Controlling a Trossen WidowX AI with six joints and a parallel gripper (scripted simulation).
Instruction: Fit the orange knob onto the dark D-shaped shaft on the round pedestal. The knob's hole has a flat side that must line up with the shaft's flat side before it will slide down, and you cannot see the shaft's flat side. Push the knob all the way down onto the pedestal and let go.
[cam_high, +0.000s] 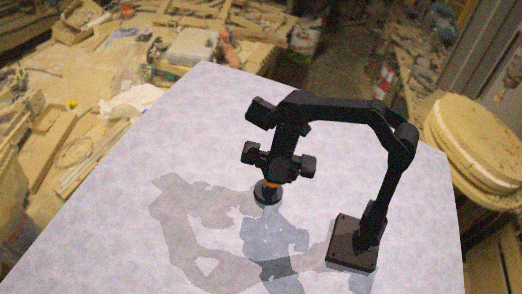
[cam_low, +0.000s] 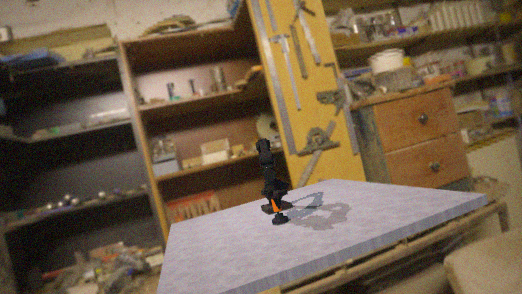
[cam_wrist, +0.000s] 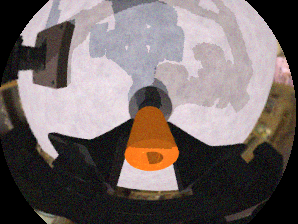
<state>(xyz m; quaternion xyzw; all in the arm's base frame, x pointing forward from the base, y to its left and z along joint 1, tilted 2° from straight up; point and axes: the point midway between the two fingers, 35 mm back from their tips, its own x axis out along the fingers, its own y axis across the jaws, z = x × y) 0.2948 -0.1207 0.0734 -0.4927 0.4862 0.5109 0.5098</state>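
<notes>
Now: gripper tip 40 mm above the round dark pedestal. From my gripper tip the other things lie so: orange knob 20 mm above.
</notes>
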